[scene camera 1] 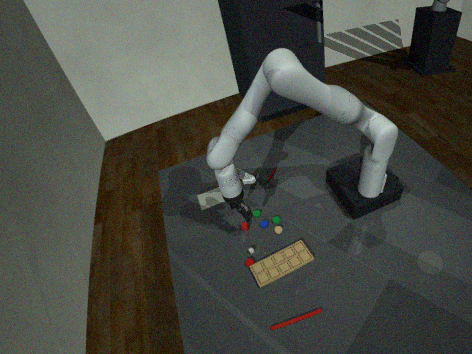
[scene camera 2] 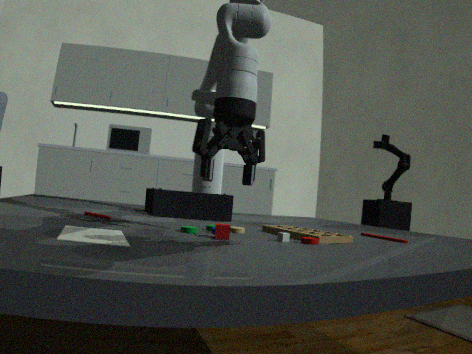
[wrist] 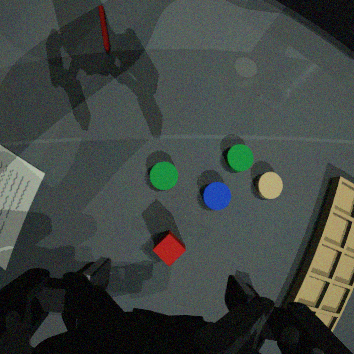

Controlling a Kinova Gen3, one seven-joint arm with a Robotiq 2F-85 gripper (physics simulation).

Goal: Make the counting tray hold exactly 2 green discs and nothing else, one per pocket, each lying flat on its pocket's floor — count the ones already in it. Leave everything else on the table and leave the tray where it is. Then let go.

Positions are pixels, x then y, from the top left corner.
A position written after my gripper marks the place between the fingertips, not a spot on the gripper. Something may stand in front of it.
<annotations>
My gripper (scene camera 2: 227, 183) is open, with nothing in its grasp. Also in view: a tan counting tray (scene camera 1: 297, 255). A paper sheet (scene camera 2: 70, 233) sits on the table.
</annotations>
